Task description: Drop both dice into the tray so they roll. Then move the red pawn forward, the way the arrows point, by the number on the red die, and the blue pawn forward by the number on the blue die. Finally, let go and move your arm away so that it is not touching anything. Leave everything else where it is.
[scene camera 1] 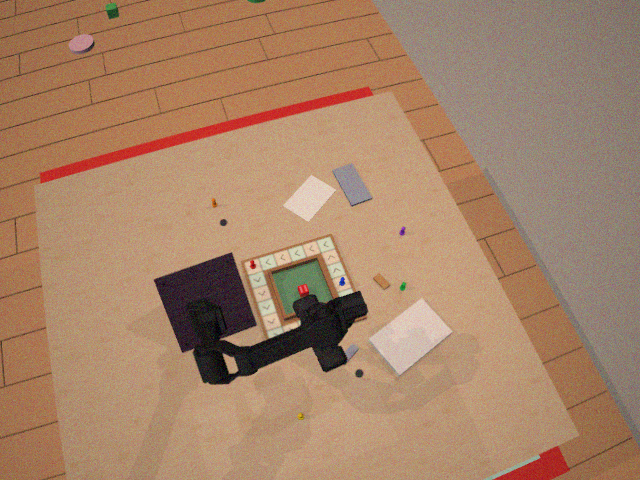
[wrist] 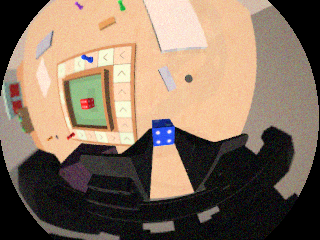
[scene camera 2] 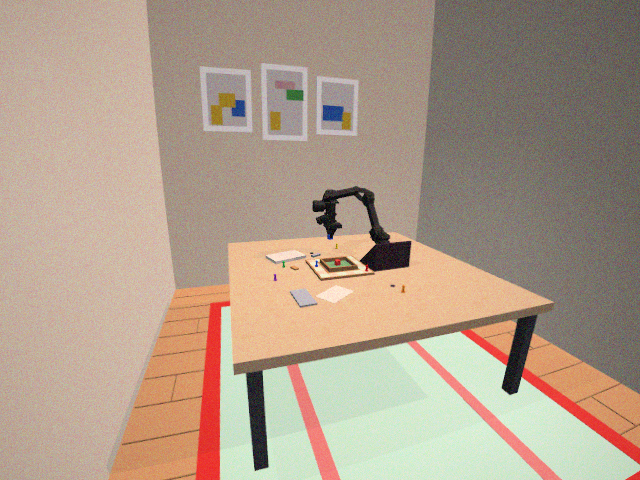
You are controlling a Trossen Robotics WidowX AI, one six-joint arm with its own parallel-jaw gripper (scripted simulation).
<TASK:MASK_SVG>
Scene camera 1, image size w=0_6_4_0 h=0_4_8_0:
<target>gripper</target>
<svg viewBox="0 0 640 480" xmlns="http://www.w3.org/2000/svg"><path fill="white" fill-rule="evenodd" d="M342 346L337 344L323 349L312 347L323 371L328 372L347 363L348 358ZM356 319L346 322L347 328L350 328ZM316 295L310 294L293 303L293 310L297 318L299 318L298 313L300 311L306 310L311 305L319 302Z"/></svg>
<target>grey card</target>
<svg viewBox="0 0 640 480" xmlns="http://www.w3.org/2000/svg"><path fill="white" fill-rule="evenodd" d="M335 168L332 172L351 206L355 206L371 200L372 196L353 163Z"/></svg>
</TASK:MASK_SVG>
